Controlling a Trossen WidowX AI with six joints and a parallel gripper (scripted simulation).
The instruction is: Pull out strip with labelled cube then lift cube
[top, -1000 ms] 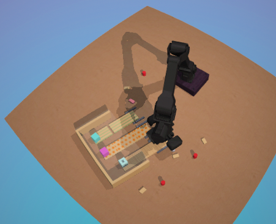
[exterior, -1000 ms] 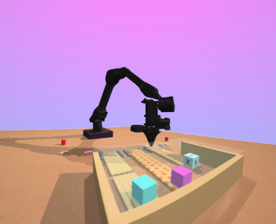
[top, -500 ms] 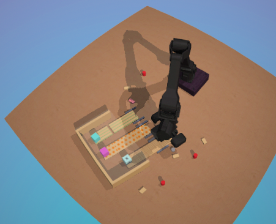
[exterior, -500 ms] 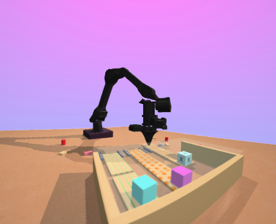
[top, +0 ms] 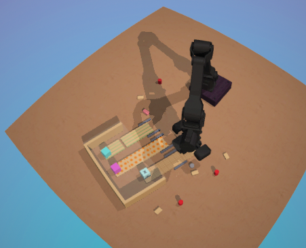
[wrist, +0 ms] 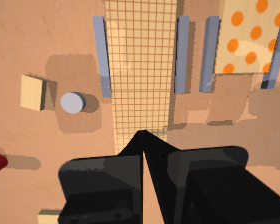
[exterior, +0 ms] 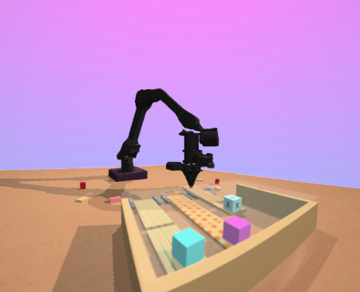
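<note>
The grid-patterned strip is 90 mm ahead of my gripper tip and 50 mm to the right of it. The rest, counted from my gripper tip: tan block (80 mm ahead, 70 mm to the left).
</note>
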